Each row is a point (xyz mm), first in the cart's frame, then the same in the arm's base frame.
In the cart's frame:
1: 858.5 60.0 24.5
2: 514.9 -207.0 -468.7
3: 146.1 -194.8 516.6
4: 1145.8 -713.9 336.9
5: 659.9 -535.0 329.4
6: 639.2 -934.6 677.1
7: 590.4 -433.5 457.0
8: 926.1 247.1 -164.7
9: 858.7 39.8 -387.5
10: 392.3 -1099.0 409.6
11: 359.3 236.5 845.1
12: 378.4 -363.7 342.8
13: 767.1 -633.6 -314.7
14: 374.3 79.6 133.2
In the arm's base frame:
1: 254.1 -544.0 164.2
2: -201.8 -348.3 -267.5
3: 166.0 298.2 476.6
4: -321.8 -673.9 820.4
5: -188.8 -225.3 598.7
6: -424.6 -75.5 1049.2
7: -50.4 -127.2 650.2
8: 357.8 -677.2 -52.3
9: 77.2 -666.8 -187.6
10: -693.5 89.5 804.2
11: 702.3 166.6 662.3
12: -42.5 35.7 459.7
13: -520.7 -514.7 106.6
14: 285.1 -51.8 105.5

